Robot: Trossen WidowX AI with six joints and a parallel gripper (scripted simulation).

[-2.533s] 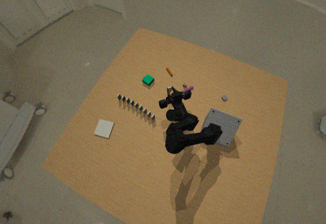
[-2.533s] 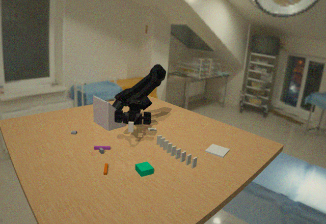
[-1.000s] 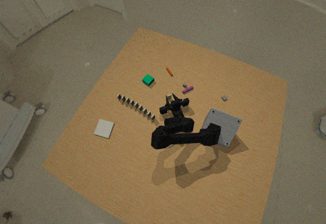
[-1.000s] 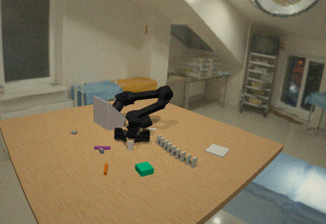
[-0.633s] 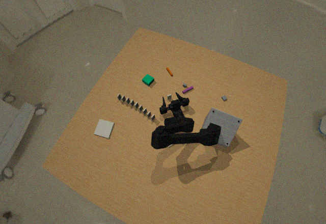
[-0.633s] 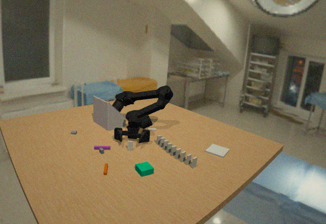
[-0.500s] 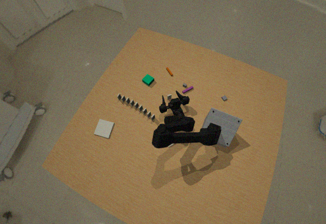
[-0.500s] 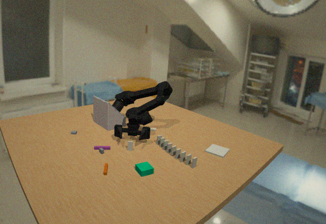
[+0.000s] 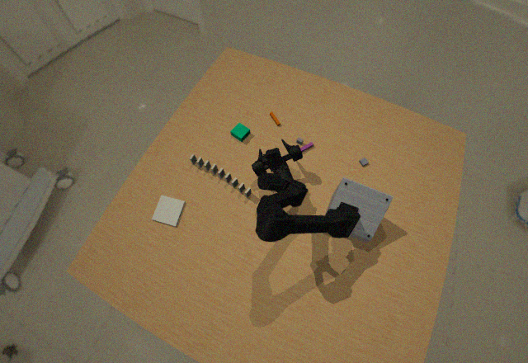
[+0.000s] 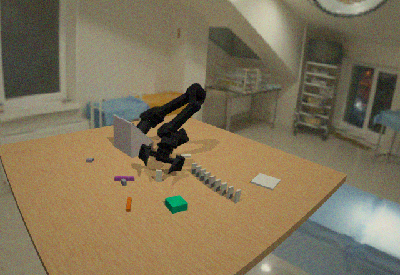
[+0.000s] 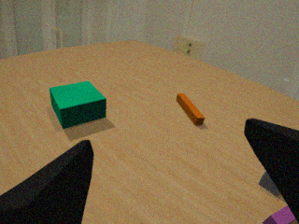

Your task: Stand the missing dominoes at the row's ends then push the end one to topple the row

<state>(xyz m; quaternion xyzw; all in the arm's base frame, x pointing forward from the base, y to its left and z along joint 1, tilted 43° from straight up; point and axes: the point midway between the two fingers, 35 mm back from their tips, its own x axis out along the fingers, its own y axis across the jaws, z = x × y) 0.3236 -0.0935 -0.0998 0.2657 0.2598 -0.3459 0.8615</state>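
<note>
The purple bar is 12 cm behind my gripper tip, 7 cm to the right of it and 7 cm below it. Also, from my gripper tip: orange bar: 17 cm to the right, 7 cm below, 5 cm ahead; flat white tile: 38 cm to the left, 27 cm ahead, 7 cm below; green block: 16 cm ahead, 6 cm below, 4 cm to the right.
</note>
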